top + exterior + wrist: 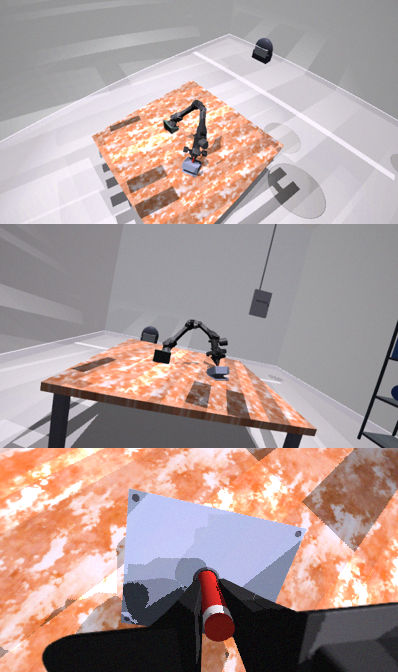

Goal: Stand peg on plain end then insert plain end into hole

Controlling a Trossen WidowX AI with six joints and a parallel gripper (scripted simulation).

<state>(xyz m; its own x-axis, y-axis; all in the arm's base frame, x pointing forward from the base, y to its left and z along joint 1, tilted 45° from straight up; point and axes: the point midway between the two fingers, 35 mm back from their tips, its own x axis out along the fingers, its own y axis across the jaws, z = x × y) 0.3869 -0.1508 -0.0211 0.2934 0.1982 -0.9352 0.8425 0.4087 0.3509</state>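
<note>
My gripper tip is 1 cm to the right of the red peg and 1 cm below it. Also, from my gripper tip: grey sloped panel: 4 cm below, 2 cm to the right, 1 cm ahead.
</note>
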